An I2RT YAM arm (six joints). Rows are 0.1 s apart.
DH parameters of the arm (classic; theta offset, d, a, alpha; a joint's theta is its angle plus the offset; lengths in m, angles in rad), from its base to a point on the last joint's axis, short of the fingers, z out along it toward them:
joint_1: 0 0.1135 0.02 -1.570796
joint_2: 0 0 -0.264 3.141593
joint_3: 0.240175 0 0.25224 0
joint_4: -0.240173 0 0.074 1.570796
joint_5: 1.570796 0 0 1.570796
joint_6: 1.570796 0.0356 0 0
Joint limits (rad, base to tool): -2.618..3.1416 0..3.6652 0..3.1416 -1.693..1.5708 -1.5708..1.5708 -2.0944..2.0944
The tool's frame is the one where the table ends.
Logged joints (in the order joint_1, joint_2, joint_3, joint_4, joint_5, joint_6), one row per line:
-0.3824, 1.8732, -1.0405, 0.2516, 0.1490, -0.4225
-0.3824, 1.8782, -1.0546, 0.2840, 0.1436, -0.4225
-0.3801, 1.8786, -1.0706, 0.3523, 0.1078, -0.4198
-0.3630, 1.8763, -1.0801, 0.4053, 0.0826, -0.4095
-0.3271, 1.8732, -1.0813, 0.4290, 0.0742, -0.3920
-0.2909, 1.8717, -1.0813, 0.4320, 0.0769, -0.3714
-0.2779, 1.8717, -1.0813, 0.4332, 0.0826, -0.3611
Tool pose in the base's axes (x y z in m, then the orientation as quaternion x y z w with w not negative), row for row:
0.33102, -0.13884, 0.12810, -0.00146, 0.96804, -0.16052, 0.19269
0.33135, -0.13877, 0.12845, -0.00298, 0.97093, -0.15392, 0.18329
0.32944, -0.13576, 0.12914, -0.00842, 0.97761, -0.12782, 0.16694
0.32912, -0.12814, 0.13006, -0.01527, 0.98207, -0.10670, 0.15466
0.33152, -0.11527, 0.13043, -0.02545, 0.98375, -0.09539, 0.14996
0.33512, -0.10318, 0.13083, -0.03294, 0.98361, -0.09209, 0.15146
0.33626, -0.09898, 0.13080, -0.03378, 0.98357, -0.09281, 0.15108
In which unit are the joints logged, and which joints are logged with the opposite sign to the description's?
The joints are logged in radians. Opposite sign: joint_3, joint_4.
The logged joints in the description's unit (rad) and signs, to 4 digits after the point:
-0.3824, 1.8732, 1.0405, -0.2516, 0.1490, -0.4225
-0.3824, 1.8782, 1.0546, -0.2840, 0.1436, -0.4225
-0.3801, 1.8786, 1.0706, -0.3523, 0.1078, -0.4198
-0.3630, 1.8763, 1.0801, -0.4053, 0.0826, -0.4095
-0.3271, 1.8732, 1.0813, -0.4290, 0.0742, -0.3920
-0.2909, 1.8717, 1.0813, -0.4320, 0.0769, -0.3714
-0.2779, 1.8717, 1.0813, -0.4332, 0.0826, -0.3611

